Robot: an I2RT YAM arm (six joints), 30 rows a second.
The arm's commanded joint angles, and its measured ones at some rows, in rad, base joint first. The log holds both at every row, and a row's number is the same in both.
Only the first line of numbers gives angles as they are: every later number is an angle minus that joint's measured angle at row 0.
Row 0, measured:
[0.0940, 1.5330, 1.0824, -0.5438, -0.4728, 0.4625]
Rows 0 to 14, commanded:
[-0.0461, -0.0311, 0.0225, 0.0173, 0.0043, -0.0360]
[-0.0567, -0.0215, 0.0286, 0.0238, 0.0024, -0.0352]
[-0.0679, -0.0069, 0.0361, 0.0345, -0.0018, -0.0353]
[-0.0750, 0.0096, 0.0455, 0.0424, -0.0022, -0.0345]
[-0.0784, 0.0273, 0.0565, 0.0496, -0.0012, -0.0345]
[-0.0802, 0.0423, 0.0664, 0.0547, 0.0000, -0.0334]
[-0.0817, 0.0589, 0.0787, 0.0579, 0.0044, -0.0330]
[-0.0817, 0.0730, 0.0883, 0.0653, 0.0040, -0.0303]
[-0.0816, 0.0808, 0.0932, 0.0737, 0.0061, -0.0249]
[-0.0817, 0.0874, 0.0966, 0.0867, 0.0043, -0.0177]
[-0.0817, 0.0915, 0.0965, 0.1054, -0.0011, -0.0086]
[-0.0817, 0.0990, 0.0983, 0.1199, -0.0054, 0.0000]
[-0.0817, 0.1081, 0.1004, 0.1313, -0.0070, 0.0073]
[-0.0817, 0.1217, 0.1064, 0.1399, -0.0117, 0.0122]
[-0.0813, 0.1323, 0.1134, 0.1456, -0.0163, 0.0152]
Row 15, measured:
[-0.0820, 0.1293, 0.0676, 0.0839, 0.0026, 0.0061]
